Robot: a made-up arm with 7 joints. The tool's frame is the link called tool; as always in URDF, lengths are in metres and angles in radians. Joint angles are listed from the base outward.
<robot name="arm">
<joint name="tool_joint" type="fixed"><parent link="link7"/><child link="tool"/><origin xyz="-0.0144 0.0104 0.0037" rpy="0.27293 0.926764 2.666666"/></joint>
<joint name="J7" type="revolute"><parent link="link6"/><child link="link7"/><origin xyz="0.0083 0.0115 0.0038" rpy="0 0 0"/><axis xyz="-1 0 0"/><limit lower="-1.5" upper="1.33"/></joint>
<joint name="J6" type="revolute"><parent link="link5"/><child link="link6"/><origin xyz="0.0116 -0.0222 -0.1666" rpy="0 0 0"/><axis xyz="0 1 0"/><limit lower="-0.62" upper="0.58"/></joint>
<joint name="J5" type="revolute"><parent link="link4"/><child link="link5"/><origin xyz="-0.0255 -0.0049 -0.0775" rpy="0 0 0"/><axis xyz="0 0 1"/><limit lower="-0.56" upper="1.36"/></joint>
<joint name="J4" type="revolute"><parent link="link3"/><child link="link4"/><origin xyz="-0.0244 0.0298 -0.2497" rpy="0 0 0"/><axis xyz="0 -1 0"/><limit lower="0.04" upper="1.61"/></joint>
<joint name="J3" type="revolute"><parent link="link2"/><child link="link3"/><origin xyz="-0.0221 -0.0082 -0.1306" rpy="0 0 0"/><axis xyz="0 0 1"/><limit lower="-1.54" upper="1.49"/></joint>
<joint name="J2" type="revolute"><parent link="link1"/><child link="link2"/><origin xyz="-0.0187 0.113 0.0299" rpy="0 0 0"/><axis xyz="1 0 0"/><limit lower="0.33" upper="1.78"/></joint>
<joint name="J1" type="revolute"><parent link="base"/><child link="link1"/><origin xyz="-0.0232 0.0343 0.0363" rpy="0 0 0"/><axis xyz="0 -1 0"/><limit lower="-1.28" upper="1.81"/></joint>
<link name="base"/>
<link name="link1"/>
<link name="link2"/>
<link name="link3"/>
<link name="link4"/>
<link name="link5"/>
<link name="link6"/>
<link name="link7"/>
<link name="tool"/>
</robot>
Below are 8 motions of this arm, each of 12 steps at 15 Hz.
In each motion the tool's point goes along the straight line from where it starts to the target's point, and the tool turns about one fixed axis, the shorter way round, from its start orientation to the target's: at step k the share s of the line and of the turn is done. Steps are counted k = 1, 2, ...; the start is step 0. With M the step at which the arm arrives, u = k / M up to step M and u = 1 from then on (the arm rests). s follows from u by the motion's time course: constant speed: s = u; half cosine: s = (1 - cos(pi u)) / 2; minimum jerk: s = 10 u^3 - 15 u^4 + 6 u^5.
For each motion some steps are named. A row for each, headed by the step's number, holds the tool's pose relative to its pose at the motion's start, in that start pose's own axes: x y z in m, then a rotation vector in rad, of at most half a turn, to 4 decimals.
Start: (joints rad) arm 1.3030 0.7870 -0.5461 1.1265 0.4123 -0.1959 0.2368
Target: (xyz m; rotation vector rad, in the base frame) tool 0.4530 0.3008 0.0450 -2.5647 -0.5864 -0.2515
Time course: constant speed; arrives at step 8
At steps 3, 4, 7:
3: 0.0115 0.0300 -0.0524 -0.2673 -0.0498 -0.0262
4: 0.0153 0.0400 -0.0699 -0.3564 -0.0663 -0.0349
7: 0.0268 0.0701 -0.1224 -0.6237 -0.1161 -0.0611

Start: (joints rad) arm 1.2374 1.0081 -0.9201 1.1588 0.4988 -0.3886 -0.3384
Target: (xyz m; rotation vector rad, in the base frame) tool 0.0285 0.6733 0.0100 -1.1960 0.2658 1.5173
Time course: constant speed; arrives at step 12
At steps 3, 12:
3: -0.0364 -0.0528 0.0630 0.2189 -0.1483 0.3470
12: -0.1455 -0.2113 0.2518 0.8756 -0.5932 1.3878

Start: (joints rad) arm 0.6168 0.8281 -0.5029 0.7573 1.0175 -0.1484 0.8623
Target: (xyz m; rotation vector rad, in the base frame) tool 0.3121 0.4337 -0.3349 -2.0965 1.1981 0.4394
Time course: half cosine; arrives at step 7
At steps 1, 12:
1: 0.0055 0.0049 -0.0015 0.0061 0.0150 0.0198
12: 0.1117 0.0986 -0.0303 0.1241 0.3026 0.3992

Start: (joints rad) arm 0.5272 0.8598 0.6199 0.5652 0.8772 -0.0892 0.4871
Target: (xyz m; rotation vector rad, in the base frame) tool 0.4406 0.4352 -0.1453 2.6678 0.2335 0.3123
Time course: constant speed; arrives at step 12
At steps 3, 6, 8, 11, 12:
3: 0.0240 0.0778 -0.0443 -0.1489 0.1165 0.1140
6: 0.0479 0.1557 -0.0886 -0.2978 0.2331 0.2280
8: 0.0639 0.2076 -0.1181 -0.3971 0.3108 0.3040
11: 0.0878 0.2854 -0.1624 -0.5460 0.4273 0.4180
12: 0.0958 0.3113 -0.1772 -0.5956 0.4661 0.4561

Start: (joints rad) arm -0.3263 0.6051 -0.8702 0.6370 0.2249 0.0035 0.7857
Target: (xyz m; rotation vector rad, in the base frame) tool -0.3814 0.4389 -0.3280 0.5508 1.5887 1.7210
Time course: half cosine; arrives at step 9
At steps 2, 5, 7, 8, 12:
2: 0.0060 0.0312 -0.0021 0.0327 -0.0692 0.0759
5: 0.0303 0.1563 -0.0107 0.1639 -0.3474 0.3808
7: 0.0456 0.2351 -0.0161 0.2466 -0.5227 0.5730
8: 0.0501 0.2583 -0.0177 0.2708 -0.5741 0.6293
12: 0.0516 0.2663 -0.0182 0.2793 -0.5919 0.6489

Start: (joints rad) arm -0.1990 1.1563 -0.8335 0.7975 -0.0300 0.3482 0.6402
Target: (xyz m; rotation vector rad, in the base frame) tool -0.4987 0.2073 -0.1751 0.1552 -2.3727 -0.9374
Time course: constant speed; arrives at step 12
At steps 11, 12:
11: -0.2013 0.4533 -0.3242 1.1788 1.5178 0.8890
12: -0.2196 0.4945 -0.3537 1.2860 1.6558 0.9698

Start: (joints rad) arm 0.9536 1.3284 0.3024 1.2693 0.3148 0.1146 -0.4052
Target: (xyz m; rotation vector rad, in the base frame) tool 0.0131 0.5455 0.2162 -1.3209 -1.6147 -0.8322
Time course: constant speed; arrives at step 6
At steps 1, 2, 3, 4, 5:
1: -0.0075 -0.0144 -0.0108 -0.0387 0.1394 -0.0451
2: -0.0150 -0.0288 -0.0217 -0.0774 0.2787 -0.0901
3: -0.0225 -0.0432 -0.0325 -0.1161 0.4181 -0.1352
4: -0.0300 -0.0576 -0.0434 -0.1548 0.5575 -0.1803
5: -0.0375 -0.0720 -0.0542 -0.1934 0.6968 -0.2254

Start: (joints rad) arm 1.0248 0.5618 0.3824 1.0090 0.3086 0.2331 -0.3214
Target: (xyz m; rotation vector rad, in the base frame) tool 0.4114 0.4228 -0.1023 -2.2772 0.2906 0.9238
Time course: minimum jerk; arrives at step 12
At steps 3, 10, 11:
3: 0.0001 0.0103 0.0005 0.0930 0.0128 0.0849
10: 0.0010 0.0960 0.0049 0.8668 0.1193 0.7911
11: 0.0010 0.0990 0.0050 0.8941 0.1230 0.8161

